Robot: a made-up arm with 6 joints.
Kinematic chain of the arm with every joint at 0, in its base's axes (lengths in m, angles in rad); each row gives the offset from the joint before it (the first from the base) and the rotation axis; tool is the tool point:
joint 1: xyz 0 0 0.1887 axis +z
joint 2: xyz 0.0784 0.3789 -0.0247 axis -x
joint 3: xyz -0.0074 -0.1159 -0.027 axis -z
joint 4: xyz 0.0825 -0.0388 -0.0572 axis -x
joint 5: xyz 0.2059 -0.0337 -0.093 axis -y
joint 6: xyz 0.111 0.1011 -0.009 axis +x
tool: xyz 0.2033 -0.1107 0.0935
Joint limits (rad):
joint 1: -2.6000..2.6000
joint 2: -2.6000..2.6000
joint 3: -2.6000..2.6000
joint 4: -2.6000..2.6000
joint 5: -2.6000..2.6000
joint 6: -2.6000..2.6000
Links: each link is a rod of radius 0.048 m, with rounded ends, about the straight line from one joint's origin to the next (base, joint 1, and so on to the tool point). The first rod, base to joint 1, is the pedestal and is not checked.
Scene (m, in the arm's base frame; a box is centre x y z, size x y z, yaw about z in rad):
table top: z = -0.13
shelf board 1: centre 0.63 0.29 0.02 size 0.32 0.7 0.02 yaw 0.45
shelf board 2: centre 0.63 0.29 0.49 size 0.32 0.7 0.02 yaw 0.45
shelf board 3: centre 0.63 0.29 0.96 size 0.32 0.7 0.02 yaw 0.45
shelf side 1: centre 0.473 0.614 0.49 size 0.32 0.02 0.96 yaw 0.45
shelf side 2: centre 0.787 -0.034 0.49 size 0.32 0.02 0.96 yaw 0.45
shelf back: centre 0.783 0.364 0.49 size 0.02 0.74 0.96 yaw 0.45
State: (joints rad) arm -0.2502 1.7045 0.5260 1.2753 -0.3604 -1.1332
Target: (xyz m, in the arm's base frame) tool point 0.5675 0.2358 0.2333
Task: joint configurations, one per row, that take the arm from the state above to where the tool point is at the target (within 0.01 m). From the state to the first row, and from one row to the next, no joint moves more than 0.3 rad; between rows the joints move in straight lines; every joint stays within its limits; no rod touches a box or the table.
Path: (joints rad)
1: -0.0951 1.4731 0.6850 1.2849 -0.3301 -1.1506
2: 0.0599 1.2417 0.8439 1.2944 -0.2998 -1.1680
3: -0.2157 1.3182 0.9958 1.3054 -0.5385 -1.1651
4: -0.4914 1.3948 1.1477 1.3163 -0.7771 -1.1622
5: -0.7670 1.4714 1.2996 1.3273 -1.0158 -1.1593
6: -1.0427 1.5480 1.4515 1.3382 -1.2544 -1.1564
7: -1.3183 1.6246 1.6034 1.3491 -1.4931 -1.1535
8: -1.5940 1.7012 1.7552 1.3601 -1.7317 -1.1506
9: -1.8696 1.7777 1.9071 1.3710 -1.9704 -1.1477
10: -2.1453 1.8543 2.0590 1.3819 -2.2090 -1.1448
11: -2.4209 1.9309 2.2109 1.3929 -2.4477 -1.1419
12: -2.2706 1.8205 2.2251 1.6391 -2.1760 -1.0550
13: -2.1204 1.7101 2.2392 1.8852 -1.9043 -0.9682

